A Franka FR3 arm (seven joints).
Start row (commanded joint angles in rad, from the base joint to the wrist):
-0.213, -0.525, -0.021, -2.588, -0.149, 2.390, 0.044
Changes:
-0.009, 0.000, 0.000, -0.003, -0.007, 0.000, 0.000
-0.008, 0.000, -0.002, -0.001, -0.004, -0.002, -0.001
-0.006, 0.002, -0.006, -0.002, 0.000, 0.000, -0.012
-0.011, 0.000, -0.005, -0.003, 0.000, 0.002, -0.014
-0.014, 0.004, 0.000, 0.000, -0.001, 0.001, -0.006
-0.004, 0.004, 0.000, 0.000, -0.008, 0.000, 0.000
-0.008, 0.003, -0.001, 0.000, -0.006, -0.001, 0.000
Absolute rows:
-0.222, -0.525, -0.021, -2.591, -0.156, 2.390, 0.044
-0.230, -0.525, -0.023, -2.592, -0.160, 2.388, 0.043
-0.236, -0.523, -0.029, -2.594, -0.160, 2.388, 0.031
-0.247, -0.523, -0.034, -2.597, -0.160, 2.390, 0.017
-0.261, -0.519, -0.034, -2.597, -0.161, 2.391, 0.011
-0.265, -0.515, -0.034, -2.597, -0.169, 2.391, 0.011
-0.273, -0.512, -0.035, -2.597, -0.175, 2.390, 0.011

